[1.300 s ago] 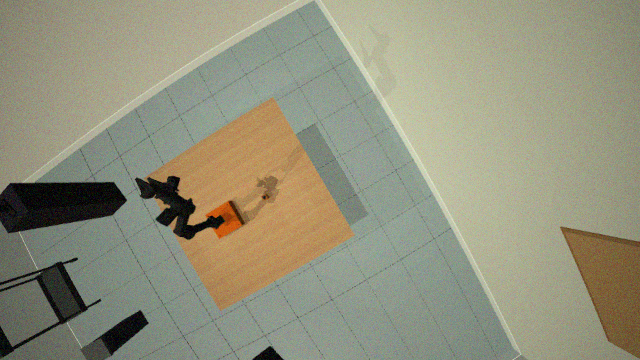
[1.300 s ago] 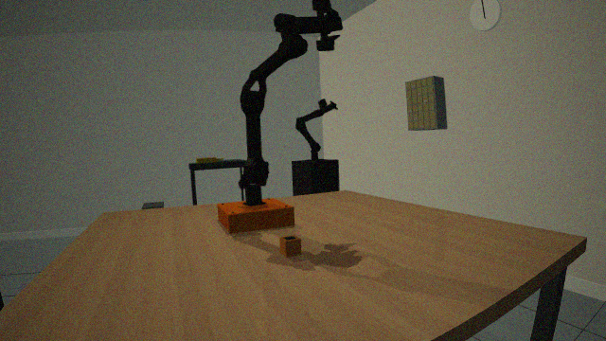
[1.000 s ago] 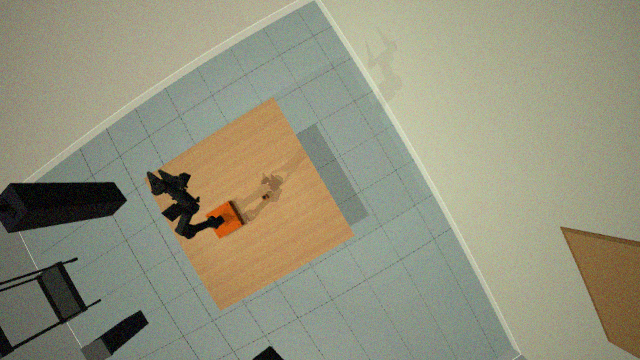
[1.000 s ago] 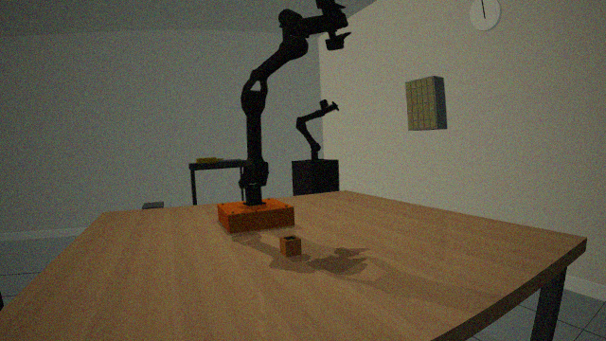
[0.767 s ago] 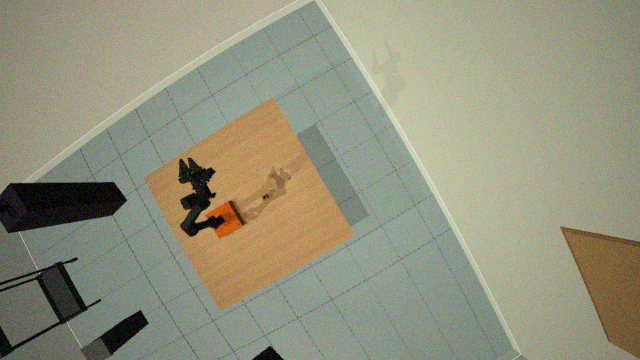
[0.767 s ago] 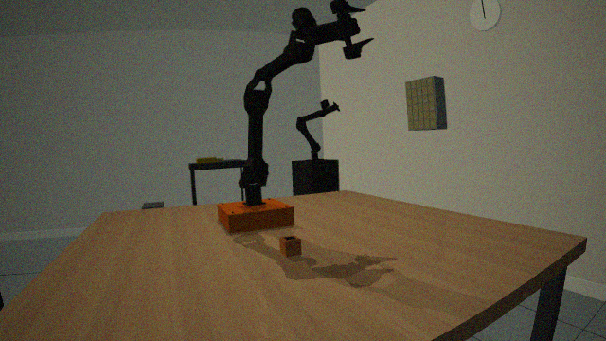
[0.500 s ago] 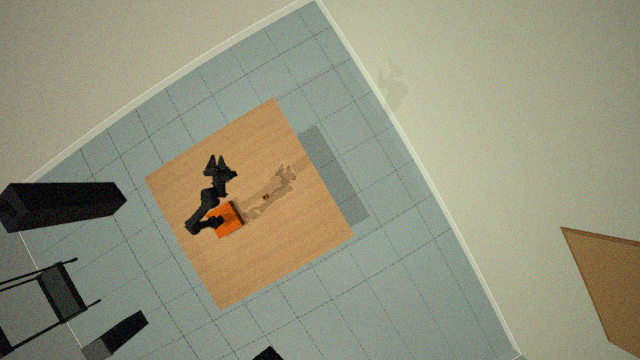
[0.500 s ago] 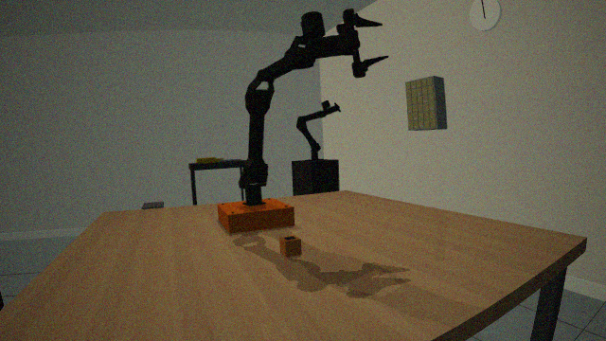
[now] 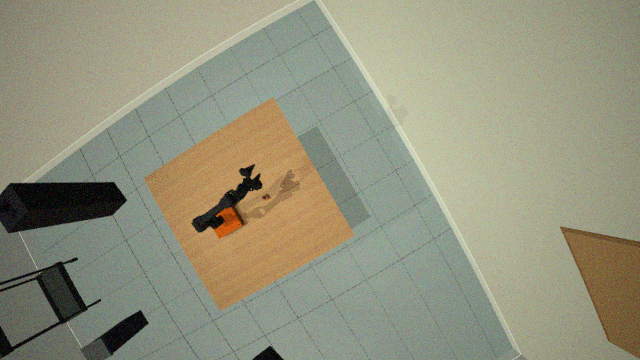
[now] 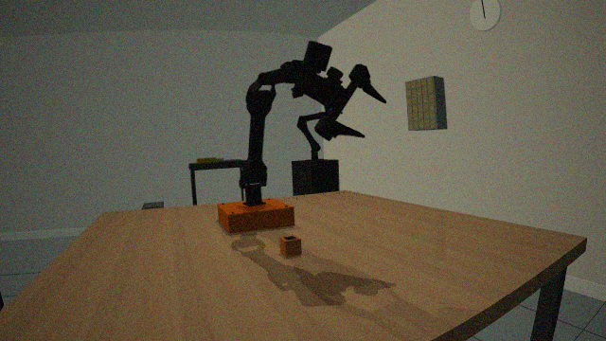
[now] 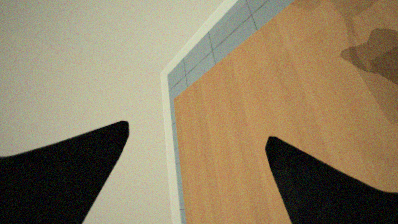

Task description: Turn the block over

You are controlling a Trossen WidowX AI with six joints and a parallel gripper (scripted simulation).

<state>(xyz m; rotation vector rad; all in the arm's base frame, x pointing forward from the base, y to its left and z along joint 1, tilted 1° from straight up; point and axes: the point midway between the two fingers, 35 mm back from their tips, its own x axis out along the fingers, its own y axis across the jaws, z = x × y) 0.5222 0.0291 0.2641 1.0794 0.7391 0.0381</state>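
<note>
The block lies 28 cm below my gripper tip, 16 cm behind it and 13 cm to the right of it.
</note>
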